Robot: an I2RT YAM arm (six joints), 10 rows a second.
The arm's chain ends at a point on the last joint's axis. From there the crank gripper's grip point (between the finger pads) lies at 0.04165 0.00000 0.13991 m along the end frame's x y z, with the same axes.
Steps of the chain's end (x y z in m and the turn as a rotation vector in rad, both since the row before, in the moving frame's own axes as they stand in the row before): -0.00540, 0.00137, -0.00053, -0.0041, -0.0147, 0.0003; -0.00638, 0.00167, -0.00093, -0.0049, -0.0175, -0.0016; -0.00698, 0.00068, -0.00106, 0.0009, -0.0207, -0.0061; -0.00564, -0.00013, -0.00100, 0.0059, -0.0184, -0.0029; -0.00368, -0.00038, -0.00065, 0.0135, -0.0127, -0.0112; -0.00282, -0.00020, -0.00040, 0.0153, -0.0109, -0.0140; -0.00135, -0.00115, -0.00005, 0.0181, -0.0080, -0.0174; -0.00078, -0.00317, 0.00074, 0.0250, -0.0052, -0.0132; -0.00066, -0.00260, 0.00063, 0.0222, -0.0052, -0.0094; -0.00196, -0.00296, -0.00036, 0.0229, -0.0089, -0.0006
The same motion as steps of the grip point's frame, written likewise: -0.00746, 0.00196, 0.00007, -0.0041, -0.0147, 0.0003; -0.00883, 0.00229, -0.00022, -0.0049, -0.0175, -0.0016; -0.00989, 0.00031, -0.00023, 0.0009, -0.0207, -0.0061; -0.00822, -0.00107, -0.00026, 0.0059, -0.0184, -0.0029; -0.00547, -0.00273, -0.00015, 0.0135, -0.0127, -0.0112; -0.00437, -0.00292, 0.00002, 0.0153, -0.0109, -0.0140; -0.00250, -0.00440, 0.00025, 0.0181, -0.0080, -0.0174; -0.00153, -0.00721, 0.00090, 0.0250, -0.0052, -0.0132; -0.00140, -0.00610, 0.00081, 0.0222, -0.0052, -0.0094; -0.00321, -0.00619, -0.00003, 0.0229, -0.0089, -0.0006
